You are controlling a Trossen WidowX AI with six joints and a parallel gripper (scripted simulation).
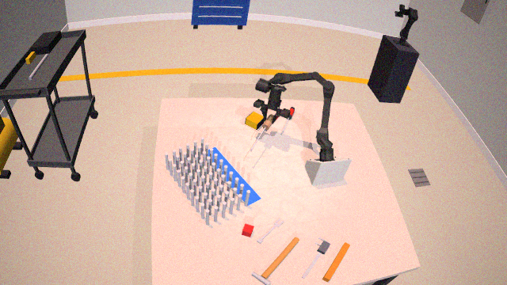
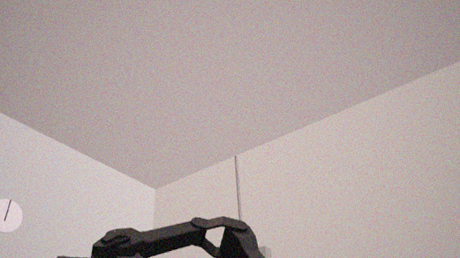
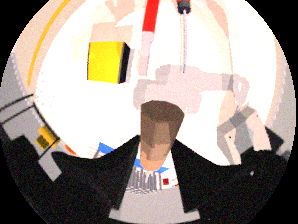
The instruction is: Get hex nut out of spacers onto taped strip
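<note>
Right now the brown-handled screwdriver is 60 mm ahead of my gripper tip, 90 mm to the left of it and 10 mm below it. The rest, counted from my gripper tip: blue taped strip: 220 mm ahead, 230 mm to the left, 130 mm below; yellow block: 30 mm ahead, 140 mm to the right, 110 mm below; fork-ended tool: 100 mm ahead, 580 mm to the left, 120 mm below.
</note>
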